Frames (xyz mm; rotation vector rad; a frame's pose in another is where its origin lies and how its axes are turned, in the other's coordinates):
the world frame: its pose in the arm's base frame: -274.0 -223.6 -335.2 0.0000 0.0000 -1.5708
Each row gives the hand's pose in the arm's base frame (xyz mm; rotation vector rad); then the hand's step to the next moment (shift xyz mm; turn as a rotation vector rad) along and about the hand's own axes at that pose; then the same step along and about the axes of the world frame.
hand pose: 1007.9 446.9 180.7 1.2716 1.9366 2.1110
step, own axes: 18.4 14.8 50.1 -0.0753 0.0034 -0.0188
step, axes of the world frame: -47.4 22.6 17.7 0.0545 0.0418 -0.0362
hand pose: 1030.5 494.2 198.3 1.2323 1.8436 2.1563
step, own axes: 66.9 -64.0 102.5 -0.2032 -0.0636 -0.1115
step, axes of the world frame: -135.6 -13.9 -22.0 0.1754 0.0453 -0.1579
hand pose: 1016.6 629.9 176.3 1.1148 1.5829 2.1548
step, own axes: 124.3 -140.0 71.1 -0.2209 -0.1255 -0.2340
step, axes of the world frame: -177.7 -67.6 -63.0 0.2490 -0.0425 -0.2356
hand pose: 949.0 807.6 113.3 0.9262 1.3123 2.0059
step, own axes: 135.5 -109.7 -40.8 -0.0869 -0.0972 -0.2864
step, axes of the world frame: -120.8 -104.8 -80.6 0.1854 -0.1671 -0.1917
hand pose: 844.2 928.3 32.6 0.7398 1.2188 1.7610
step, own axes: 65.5 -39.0 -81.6 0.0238 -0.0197 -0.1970
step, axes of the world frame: -28.9 -86.1 -64.9 0.0614 -0.1684 -0.0874
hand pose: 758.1 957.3 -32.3 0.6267 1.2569 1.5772
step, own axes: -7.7 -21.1 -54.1 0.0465 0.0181 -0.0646
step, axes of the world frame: 30.1 -35.0 -36.1 -0.0155 -0.0791 -0.0126
